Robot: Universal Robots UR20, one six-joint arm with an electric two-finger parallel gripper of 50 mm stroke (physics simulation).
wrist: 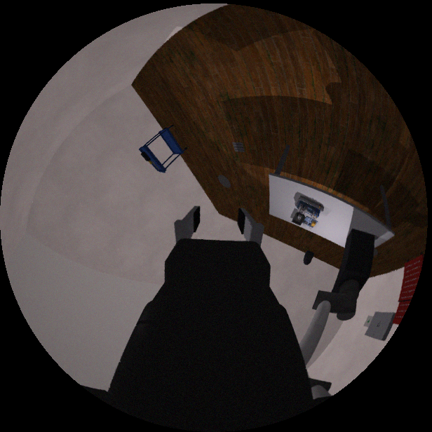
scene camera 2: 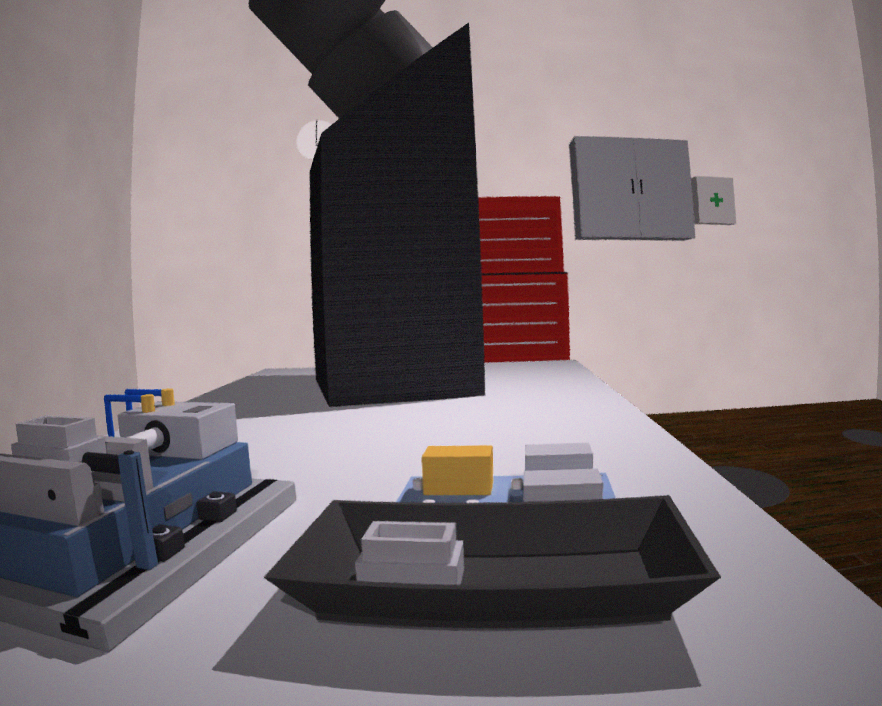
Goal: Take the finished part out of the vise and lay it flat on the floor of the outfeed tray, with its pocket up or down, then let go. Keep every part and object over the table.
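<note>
The vise [scene camera 2: 176,471] [wrist: 308,205], blue with grey jaws, stands at the left in scene camera 2 and is tiny in the wrist view. A light grey stepped part [scene camera 2: 55,435] sits at its jaws with its pocket up; its lower portion is hidden. The dark outfeed tray [scene camera 2: 492,599] [wrist: 298,218] stands in front at the right of the vise. Another light grey stepped part [scene camera 2: 409,563] lies in its left portion, pocket up. My gripper [wrist: 218,214] is open and empty, raised far from the table, with wall behind its fingertips. The gripper does not show in scene camera 2.
Behind the tray, a blue fixture [scene camera 2: 507,487] carries a yellow block [scene camera 2: 457,471] and a grey stepped part [scene camera 2: 562,474]. Blue hooked tubes with yellow ends [scene camera 2: 147,403] rise by the vise. The big black arm base [scene camera 2: 400,257] stands farther back on the table [scene camera 2: 279,441] [wrist: 285,200].
</note>
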